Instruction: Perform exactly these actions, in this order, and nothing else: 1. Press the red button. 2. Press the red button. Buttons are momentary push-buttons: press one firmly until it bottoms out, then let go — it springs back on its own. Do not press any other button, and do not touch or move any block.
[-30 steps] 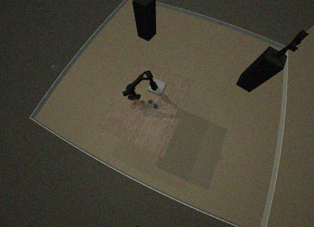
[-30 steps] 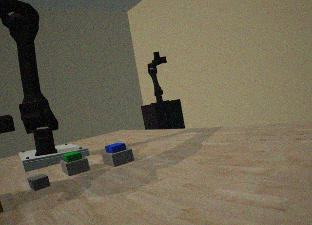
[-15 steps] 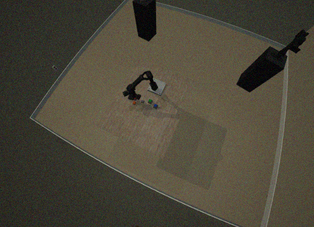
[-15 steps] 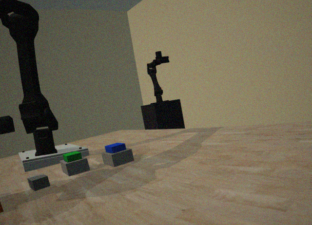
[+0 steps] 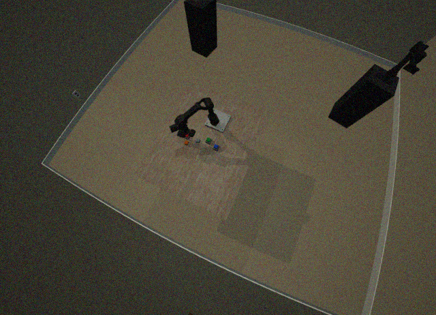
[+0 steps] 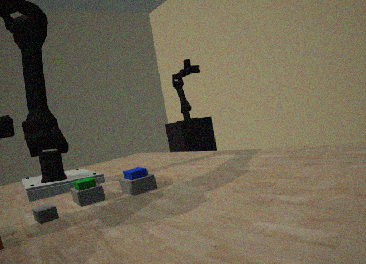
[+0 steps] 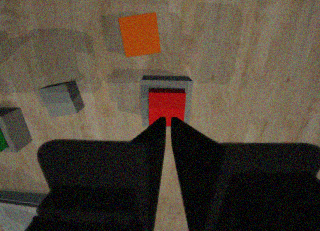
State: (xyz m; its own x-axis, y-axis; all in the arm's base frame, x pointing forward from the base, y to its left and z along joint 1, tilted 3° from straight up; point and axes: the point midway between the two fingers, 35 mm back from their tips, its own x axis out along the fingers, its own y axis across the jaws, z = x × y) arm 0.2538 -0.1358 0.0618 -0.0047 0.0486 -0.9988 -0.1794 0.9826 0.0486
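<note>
The red button lies 3 cm below my gripper tip. The rest, counted from my gripper tip: green button: 19 cm to the left, 7 cm behind, 3 cm below; then orange block: 6 cm ahead, 5 cm below, 4 cm to the left; then grey block: 11 cm to the left, 5 cm below, 2 cm behind.
</note>
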